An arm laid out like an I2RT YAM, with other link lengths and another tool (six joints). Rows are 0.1 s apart.
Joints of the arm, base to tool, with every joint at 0 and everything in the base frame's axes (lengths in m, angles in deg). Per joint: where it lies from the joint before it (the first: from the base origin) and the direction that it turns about. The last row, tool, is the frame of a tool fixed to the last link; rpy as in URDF.
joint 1: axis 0 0 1 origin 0.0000 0.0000 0.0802
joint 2: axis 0 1 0 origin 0.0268 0.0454 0.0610
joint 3: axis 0 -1 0 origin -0.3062 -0.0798 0.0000
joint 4: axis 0 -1 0 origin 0.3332 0.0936 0.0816
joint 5: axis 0 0 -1 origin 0.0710 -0.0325 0.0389
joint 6: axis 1 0 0 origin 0.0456 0.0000 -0.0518
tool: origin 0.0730 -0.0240 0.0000 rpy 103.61 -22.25 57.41
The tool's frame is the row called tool.
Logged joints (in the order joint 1, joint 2, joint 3, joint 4, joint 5, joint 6), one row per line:
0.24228, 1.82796, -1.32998, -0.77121, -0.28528, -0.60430
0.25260, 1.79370, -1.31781, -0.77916, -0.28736, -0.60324
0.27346, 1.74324, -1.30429, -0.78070, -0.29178, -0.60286
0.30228, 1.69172, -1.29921, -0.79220, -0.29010, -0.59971
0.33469, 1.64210, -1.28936, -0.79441, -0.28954, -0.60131
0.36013, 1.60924, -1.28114, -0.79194, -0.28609, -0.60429
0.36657, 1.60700, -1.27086, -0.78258, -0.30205, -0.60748
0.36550, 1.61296, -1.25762, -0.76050, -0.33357, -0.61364
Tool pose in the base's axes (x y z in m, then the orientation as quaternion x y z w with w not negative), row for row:
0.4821, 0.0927, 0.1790, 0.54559, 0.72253, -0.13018, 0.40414
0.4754, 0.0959, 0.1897, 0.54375, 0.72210, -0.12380, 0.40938
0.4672, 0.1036, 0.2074, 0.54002, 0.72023, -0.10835, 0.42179
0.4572, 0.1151, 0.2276, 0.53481, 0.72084, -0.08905, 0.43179
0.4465, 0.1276, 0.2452, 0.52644, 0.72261, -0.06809, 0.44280
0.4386, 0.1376, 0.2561, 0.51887, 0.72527, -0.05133, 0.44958
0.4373, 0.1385, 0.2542, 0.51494, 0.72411, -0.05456, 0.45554
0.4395, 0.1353, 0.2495, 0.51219, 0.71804, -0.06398, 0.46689
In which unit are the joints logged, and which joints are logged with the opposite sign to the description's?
The joints are logged in radians. Opposite sign: joint 3, joint 5.
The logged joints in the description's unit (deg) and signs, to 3 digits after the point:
13.882, 104.734, 76.202, -44.187, 16.345, -34.624
14.473, 102.771, 75.505, -44.643, 16.465, -34.563
15.668, 99.880, 74.730, -44.731, 16.718, -34.541
17.319, 96.928, 74.439, -45.390, 16.622, -34.361
19.176, 94.085, 73.875, -45.516, 16.589, -34.453
20.634, 92.203, 73.404, -45.375, 16.392, -34.623
21.003, 92.074, 72.815, -44.839, 17.306, -34.806
20.942, 92.416, 72.056, -43.573, 19.112, -35.159

